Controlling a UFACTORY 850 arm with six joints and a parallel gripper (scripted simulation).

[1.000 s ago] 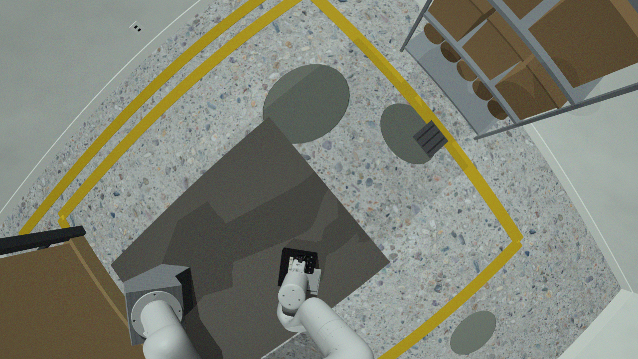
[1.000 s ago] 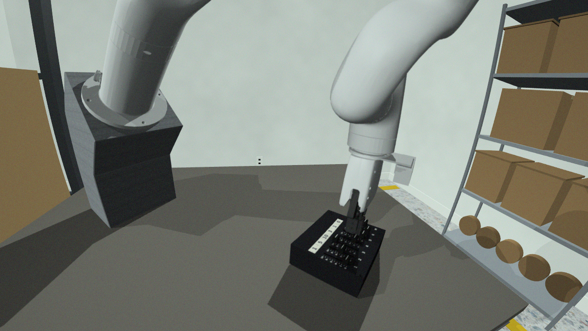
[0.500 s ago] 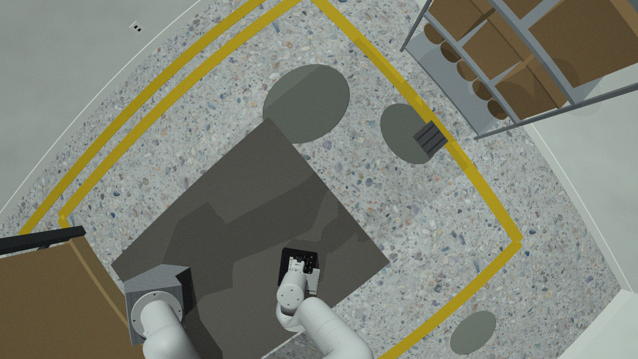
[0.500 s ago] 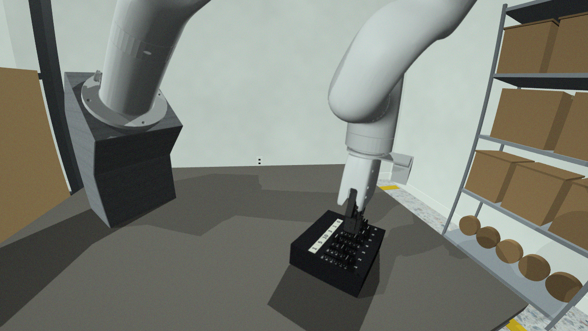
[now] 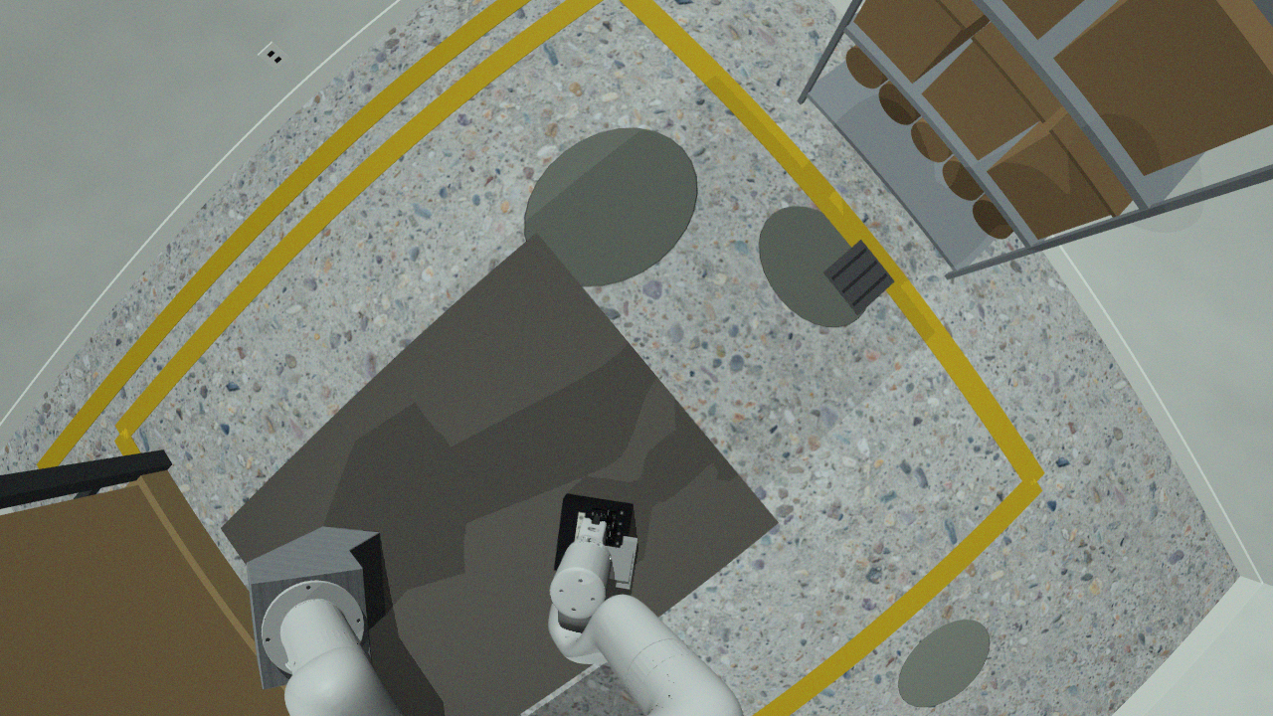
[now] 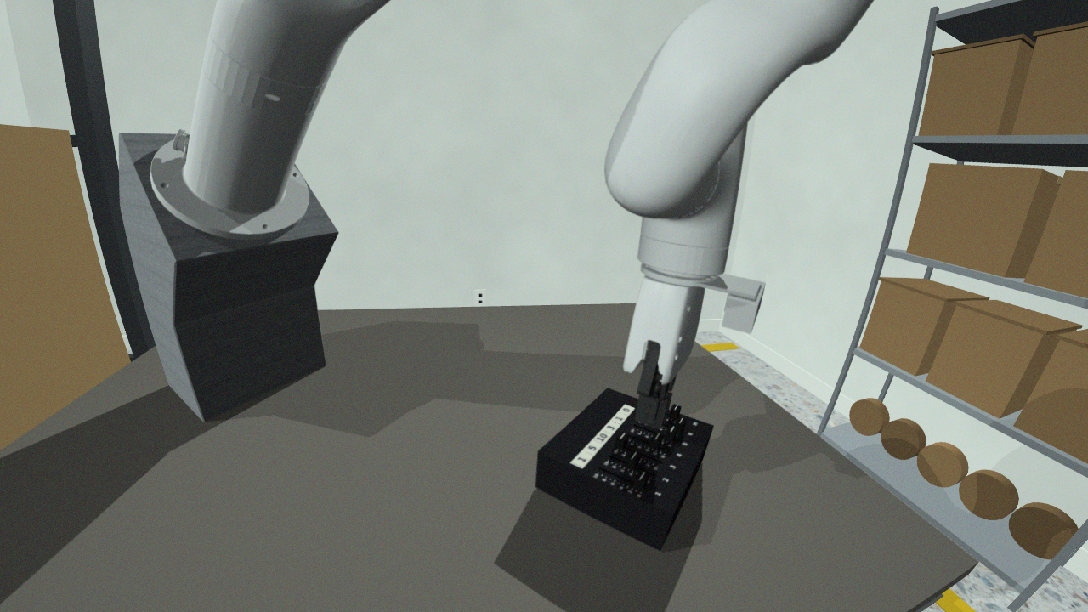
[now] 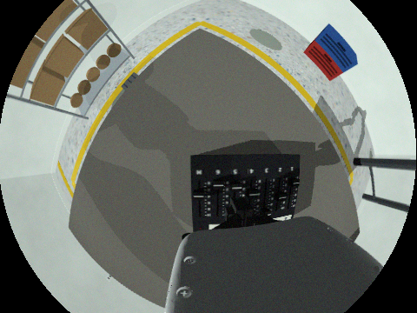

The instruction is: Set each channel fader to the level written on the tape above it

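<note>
Now: hand 5 cm short of the fader knob, 1 cm to the right of it and 2 cm above it.
</note>
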